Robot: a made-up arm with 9 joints. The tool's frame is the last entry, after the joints.
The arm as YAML. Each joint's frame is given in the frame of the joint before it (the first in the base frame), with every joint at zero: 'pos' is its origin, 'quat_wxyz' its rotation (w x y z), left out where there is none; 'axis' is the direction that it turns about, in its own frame. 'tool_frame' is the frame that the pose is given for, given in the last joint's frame.
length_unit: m
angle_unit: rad
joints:
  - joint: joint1
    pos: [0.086, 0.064, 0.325]
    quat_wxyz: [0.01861, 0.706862, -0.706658, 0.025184]
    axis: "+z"
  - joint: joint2
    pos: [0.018, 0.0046, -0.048]
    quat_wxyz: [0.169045, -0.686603, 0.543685, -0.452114]
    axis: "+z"
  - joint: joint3
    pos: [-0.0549, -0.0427, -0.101]
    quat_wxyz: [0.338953, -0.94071, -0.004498, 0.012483]
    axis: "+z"
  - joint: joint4
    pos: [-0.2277, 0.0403, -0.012]
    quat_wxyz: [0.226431, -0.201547, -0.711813, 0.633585]
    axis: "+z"
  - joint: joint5
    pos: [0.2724, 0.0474, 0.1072]
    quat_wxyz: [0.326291, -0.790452, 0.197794, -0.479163]
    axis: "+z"
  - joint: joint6
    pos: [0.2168, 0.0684, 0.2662]
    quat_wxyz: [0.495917, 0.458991, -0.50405, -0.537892]
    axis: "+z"
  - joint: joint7
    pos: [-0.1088, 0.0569, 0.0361]
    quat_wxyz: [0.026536, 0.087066, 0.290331, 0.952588]
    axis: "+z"
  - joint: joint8
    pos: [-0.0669, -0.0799, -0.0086]
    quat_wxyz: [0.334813, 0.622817, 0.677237, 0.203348]
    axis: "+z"
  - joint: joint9
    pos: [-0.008, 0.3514, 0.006]
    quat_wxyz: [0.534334, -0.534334, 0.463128, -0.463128]
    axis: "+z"
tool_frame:
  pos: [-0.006, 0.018, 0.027]
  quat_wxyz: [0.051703, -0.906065, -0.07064, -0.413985]
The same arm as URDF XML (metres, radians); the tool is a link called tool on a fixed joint. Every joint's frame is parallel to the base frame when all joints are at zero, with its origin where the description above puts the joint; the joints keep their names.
<robot name="arm">
<joint name="joint1" type="continuous"><parent link="base_link"/><child link="link1"/><origin xyz="0.086 0.064 0.325" rpy="0 0 0"/><axis xyz="0.0093 -0.061902 -0.998039"/></joint>
<joint name="joint2" type="continuous"><parent link="link1"/><child link="link2"/><origin xyz="-0.005 -0.015 0.049" rpy="0 0 0"/><axis xyz="0.254503 -0.76991 0.585207"/></joint>
<joint name="joint3" type="continuous"><parent link="link2"/><child link="link3"/><origin xyz="-0.09 0.052 -0.065" rpy="0 0 0"/><axis xyz="0 1 0"/></joint>
<joint name="joint4" type="continuous"><parent link="link3"/><child link="link4"/><origin xyz="-0.223 -0.012 0.061" rpy="0 0 0"/><axis xyz="-0.175196 -0.094598 0.979978"/></joint>
<joint name="joint5" type="continuous"><parent link="link4"/><child link="link5"/><origin xyz="-0.289 -0.039 0.054" rpy="0 0 0"/><axis xyz="-0.830509 -0.233703 -0.505606"/></joint>
<joint name="joint6" type="continuous"><parent link="link5"/><child link="link6"/><origin xyz="-0.326 0.119 -0.0461" rpy="0 0 0"/><axis xyz="0.485789 -0.538388 -0.688584"/></joint>
<joint name="joint7" type="continuous"><parent link="link6"/><child link="link7"/><origin xyz="-0.019 0.059 -0.112" rpy="0 0 0"/><axis xyz="-0.0998 -0.6931 -0.7139"/></joint>
<joint name="joint8" type="continuous"><parent link="link7"/><child link="link8"/><origin xyz="-0.085 -0.03 0.0531" rpy="0 0 0"/><axis xyz="0 1 0"/></joint>
<joint name="joint9" type="continuous"><parent link="link8"/><child link="link9"/><origin xyz="0.042 0.006 -0.349" rpy="0 0 0"/><axis xyz="1 0 0"/></joint>
<joint name="tool_fixed" type="fixed"><parent link="link9"/><child link="tool"/><origin xyz="0.027 -0.018 -0.006" rpy="0.226 -0.704 -0.112"/></joint>
<link name="base_link"/>
<link name="link1"/>
<link name="link2"/>
<link name="link3"/>
<link name="link4"/>
<link name="link5"/>
<link name="link6"/>
<link name="link7"/>
<link name="link8"/>
<link name="link9"/>
<link name="tool"/>
</robot>

